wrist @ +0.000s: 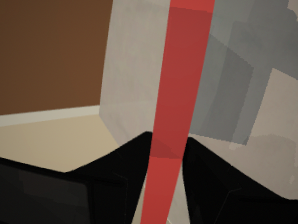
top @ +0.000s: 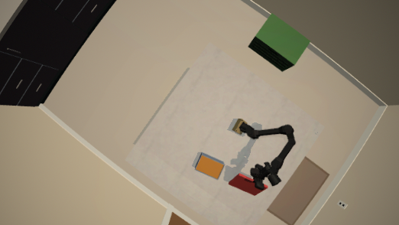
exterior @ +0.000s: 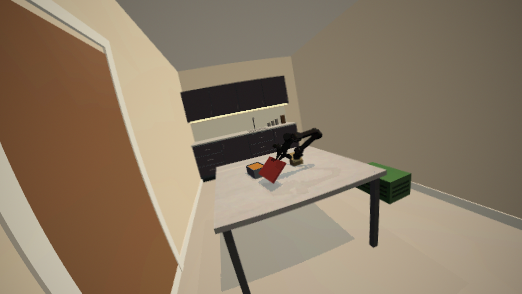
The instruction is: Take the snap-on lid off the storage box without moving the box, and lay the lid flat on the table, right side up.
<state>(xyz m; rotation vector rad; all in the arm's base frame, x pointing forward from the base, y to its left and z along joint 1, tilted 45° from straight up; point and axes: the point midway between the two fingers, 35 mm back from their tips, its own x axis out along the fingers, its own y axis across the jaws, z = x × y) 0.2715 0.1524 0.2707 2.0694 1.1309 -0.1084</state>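
Now: the red lid 60 mm ahead of my gripper tip, 50 mm below it and 20 mm to the left of it. From my gripper tip the other things lie so: storage box (300 mm to the right, 150 mm ahead, 140 mm below).
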